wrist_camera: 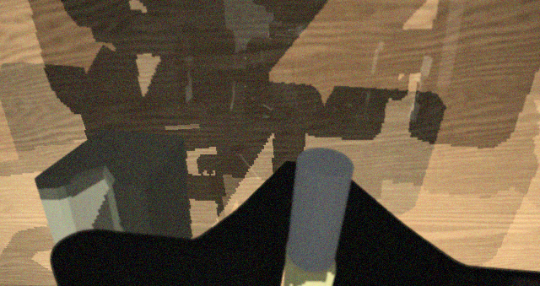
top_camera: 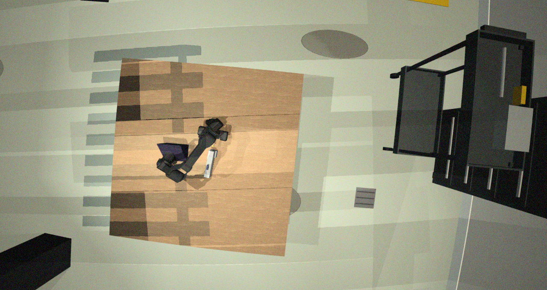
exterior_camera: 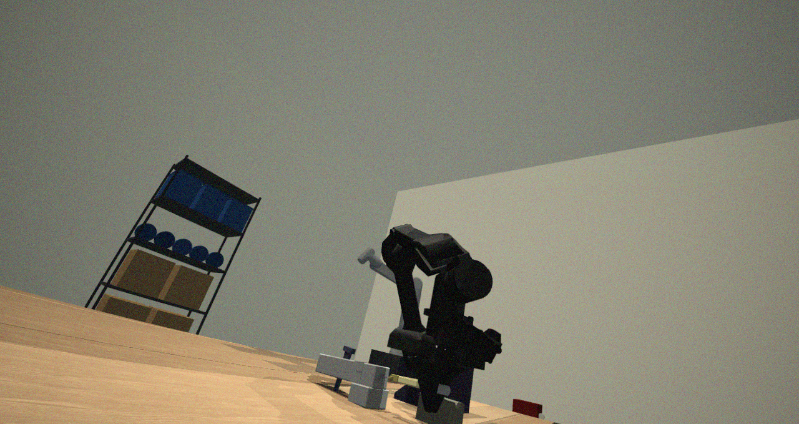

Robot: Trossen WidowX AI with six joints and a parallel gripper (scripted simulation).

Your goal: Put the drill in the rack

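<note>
Right now the drill is 40 mm to the right of my gripper tip and 30 mm above it. Also, from my gripper tip: key (230 mm to the right, 30 mm above, 20 mm behind); then housing (200 mm to the right, 20 mm behind, 10 mm above); then rack (80 mm behind, 30 mm to the right, 10 mm below).
</note>
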